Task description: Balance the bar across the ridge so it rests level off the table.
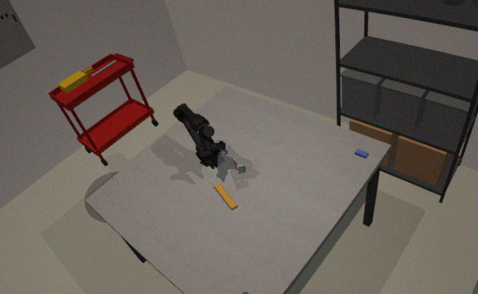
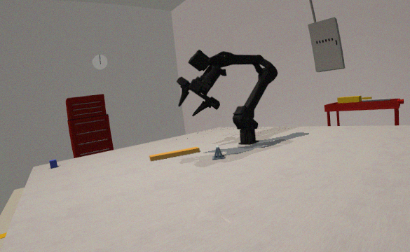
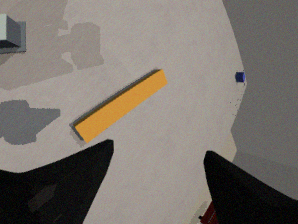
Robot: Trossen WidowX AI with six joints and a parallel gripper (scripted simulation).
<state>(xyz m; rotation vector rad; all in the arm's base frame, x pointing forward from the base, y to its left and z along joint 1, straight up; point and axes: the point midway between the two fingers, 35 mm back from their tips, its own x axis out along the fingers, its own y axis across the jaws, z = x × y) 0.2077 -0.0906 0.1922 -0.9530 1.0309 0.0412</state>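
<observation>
The bar lies 6 cm ahead of my gripper tip, 3 cm to the right of it and 16 cm below it. Also, from my gripper tip: blue block (51 cm ahead, 60 cm to the left, 16 cm below).
</observation>
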